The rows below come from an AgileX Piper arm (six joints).
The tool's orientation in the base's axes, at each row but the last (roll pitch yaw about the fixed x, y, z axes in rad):
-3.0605, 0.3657, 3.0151
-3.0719, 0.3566, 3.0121
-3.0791, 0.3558, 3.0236
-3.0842, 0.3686, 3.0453
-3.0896, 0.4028, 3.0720
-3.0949, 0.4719, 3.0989
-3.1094, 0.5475, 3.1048
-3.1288, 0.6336, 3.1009
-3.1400, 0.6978, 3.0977
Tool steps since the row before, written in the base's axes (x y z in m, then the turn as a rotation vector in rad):
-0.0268, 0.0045, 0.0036, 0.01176, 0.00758, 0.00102
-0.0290, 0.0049, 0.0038, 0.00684, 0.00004, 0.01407
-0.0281, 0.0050, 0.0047, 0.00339, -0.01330, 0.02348
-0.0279, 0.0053, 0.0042, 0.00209, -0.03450, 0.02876
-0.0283, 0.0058, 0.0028, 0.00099, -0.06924, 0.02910
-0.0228, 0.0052, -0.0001, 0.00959, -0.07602, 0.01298
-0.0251, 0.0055, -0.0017, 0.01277, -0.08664, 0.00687
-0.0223, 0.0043, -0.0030, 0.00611, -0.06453, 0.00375
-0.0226, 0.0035, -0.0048, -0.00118, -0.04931, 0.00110
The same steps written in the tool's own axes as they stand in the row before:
0.0241, 0.0000, -0.0131, -0.01037, 0.00921, 0.00214
0.0262, 0.0001, -0.0139, -0.01126, 0.00017, -0.01086
0.0251, 0.0008, -0.0144, -0.01280, -0.01405, -0.01945
0.0249, 0.0018, -0.0142, -0.01540, -0.03551, -0.02288
0.0252, 0.0031, -0.0140, -0.01675, -0.07018, -0.02088
0.0205, 0.0037, -0.0106, -0.01732, -0.07573, -0.00220
0.0225, 0.0042, -0.0119, -0.01719, -0.08599, 0.00521
0.0199, 0.0032, -0.0109, -0.00926, -0.06420, 0.00297
0.0205, 0.0025, -0.0109, -0.00146, -0.04931, -0.00013

